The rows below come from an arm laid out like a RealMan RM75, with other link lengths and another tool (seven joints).
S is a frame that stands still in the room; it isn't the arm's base.
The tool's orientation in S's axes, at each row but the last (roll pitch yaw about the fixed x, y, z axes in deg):
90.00, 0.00, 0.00
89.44, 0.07, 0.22
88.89, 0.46, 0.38
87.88, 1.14, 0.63
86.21, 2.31, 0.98
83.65, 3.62, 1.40
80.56, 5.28, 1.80
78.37, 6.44, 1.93
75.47, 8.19, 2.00
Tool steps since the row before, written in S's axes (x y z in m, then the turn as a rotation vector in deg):
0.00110, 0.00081, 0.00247, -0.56, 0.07, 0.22
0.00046, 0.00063, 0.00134, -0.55, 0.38, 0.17
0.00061, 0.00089, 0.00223, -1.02, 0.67, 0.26
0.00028, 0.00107, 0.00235, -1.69, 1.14, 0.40
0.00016, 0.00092, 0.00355, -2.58, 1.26, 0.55
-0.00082, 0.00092, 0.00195, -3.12, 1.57, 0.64
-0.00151, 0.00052, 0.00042, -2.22, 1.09, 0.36
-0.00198, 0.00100, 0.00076, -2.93, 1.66, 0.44
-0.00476, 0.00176, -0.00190, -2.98, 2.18, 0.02
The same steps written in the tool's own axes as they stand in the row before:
0.00110, 0.00247, -0.00081, -0.56, 0.22, -0.07
0.00046, 0.00135, -0.00062, -0.55, 0.17, -0.38
0.00060, 0.00225, -0.00084, -1.02, 0.26, -0.67
0.00024, 0.00239, -0.00098, -1.68, 0.41, -1.14
0.00003, 0.00361, -0.00068, -2.58, 0.53, -1.27
-0.00092, 0.00199, -0.00072, -3.11, 0.62, -1.59
-0.00153, 0.00037, -0.00051, -2.21, 0.35, -1.12
-0.00202, 0.00074, -0.00094, -2.90, 0.47, -1.70
-0.00438, -0.00199, -0.00250, -2.88, 0.19, -2.31

